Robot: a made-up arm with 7 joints. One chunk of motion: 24 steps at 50 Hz.
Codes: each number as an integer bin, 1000 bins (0 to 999) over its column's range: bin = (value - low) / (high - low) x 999, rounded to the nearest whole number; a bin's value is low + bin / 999 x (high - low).
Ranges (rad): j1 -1.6..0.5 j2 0..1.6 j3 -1.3..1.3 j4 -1.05..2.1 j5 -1.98..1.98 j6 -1.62..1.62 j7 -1.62..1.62
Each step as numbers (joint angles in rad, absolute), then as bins.
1 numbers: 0.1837 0.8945 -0.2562 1.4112 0.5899 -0.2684 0.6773
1 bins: 849 559 401 781 648 417 708
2 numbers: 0.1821 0.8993 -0.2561 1.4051 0.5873 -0.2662 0.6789
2 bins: 848 562 401 779 648 417 709
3 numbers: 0.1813 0.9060 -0.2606 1.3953 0.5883 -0.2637 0.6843
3 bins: 847 566 399 776 648 418 710
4 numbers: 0.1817 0.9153 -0.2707 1.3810 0.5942 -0.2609 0.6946
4 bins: 848 571 395 771 649 419 714
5 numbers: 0.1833 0.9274 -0.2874 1.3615 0.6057 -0.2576 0.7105
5 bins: 848 579 389 765 652 420 719
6 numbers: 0.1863 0.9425 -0.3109 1.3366 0.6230 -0.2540 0.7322
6 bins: 850 588 380 757 657 421 725
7 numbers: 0.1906 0.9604 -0.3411 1.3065 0.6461 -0.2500 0.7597
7 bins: 852 600 368 747 662 422 734
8 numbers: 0.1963 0.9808 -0.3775 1.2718 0.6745 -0.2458 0.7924
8 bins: 855 612 354 736 670 424 744
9 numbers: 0.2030 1.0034 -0.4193 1.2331 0.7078 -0.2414 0.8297
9 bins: 858 626 338 724 678 425 755
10 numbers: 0.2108 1.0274 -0.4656 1.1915 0.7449 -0.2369 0.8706
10 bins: 861 641 321 711 687 426 768
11 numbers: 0.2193 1.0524 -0.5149 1.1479 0.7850 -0.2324 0.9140
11 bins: 865 657 302 697 698 428 781
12 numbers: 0.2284 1.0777 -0.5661 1.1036 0.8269 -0.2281 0.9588
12 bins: 870 673 282 683 708 429 795
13 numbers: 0.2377 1.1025 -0.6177 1.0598 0.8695 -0.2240 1.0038
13 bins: 874 688 262 669 719 430 809
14 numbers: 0.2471 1.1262 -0.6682 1.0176 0.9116 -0.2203 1.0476
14 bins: 879 703 243 656 729 432 823
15 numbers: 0.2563 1.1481 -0.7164 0.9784 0.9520 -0.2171 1.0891
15 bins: 883 717 224 643 740 433 835
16 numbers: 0.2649 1.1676 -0.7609 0.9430 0.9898 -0.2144 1.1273
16 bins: 887 729 207 632 749 433 847
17 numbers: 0.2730 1.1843 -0.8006 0.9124 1.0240 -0.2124 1.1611
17 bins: 891 739 192 622 758 434 858
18 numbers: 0.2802 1.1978 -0.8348 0.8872 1.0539 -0.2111 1.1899
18 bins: 894 748 179 614 765 434 866
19 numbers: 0.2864 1.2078 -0.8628 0.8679 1.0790 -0.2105 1.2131
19 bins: 897 754 168 608 772 435 874
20 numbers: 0.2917 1.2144 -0.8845 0.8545 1.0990 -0.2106 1.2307
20 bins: 900 758 160 604 777 435 879
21 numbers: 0.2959 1.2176 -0.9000 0.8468 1.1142 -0.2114 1.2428
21 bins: 902 760 154 602 781 434 883
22 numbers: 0.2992 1.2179 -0.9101 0.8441 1.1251 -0.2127 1.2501
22 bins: 903 760 150 601 783 434 885
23 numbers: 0.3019 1.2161 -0.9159 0.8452 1.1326 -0.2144 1.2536
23 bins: 905 759 148 601 785 433 886
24 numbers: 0.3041 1.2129 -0.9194 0.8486 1.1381 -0.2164 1.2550
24 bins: 906 757 146 602 787 433 886
